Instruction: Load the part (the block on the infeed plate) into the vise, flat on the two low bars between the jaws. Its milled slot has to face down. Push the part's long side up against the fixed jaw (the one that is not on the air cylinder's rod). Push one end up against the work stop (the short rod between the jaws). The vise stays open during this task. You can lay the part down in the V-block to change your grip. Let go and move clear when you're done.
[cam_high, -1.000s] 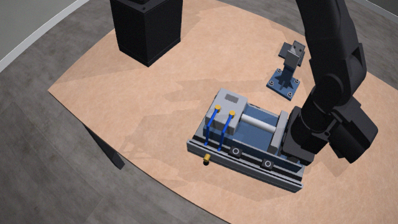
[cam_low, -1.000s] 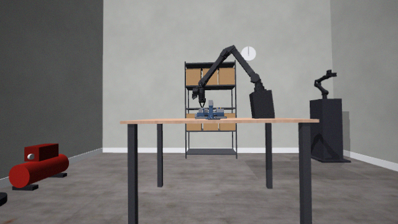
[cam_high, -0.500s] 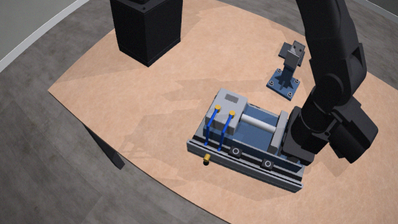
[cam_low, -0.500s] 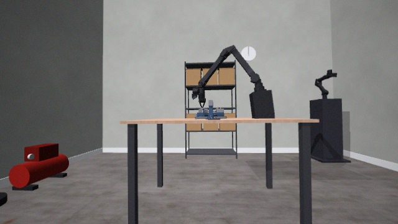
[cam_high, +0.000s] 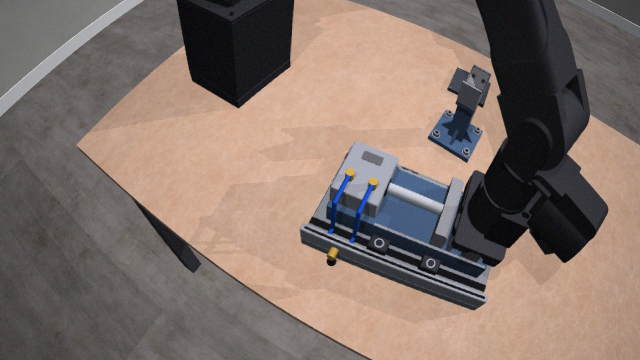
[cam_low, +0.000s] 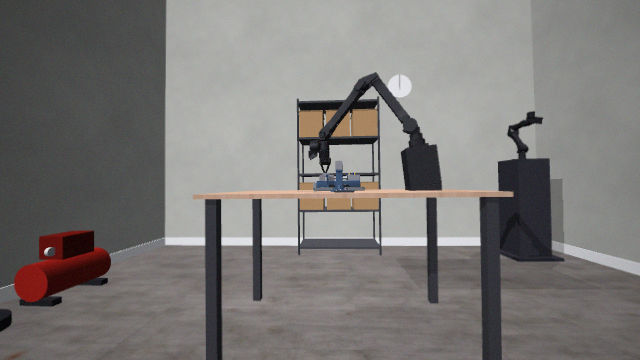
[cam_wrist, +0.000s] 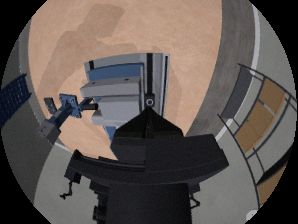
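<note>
The grey part lies 40 mm to the left of my hand and 20 mm below it. Round my hand: moving jaw: 60 mm to the left, 40 mm below, 40 mm behind; then fixed jaw: 70 mm to the left, 40 mm below, 20 mm ahead; then work stop: 110 mm to the left, 20 mm below, 10 mm behind.
</note>
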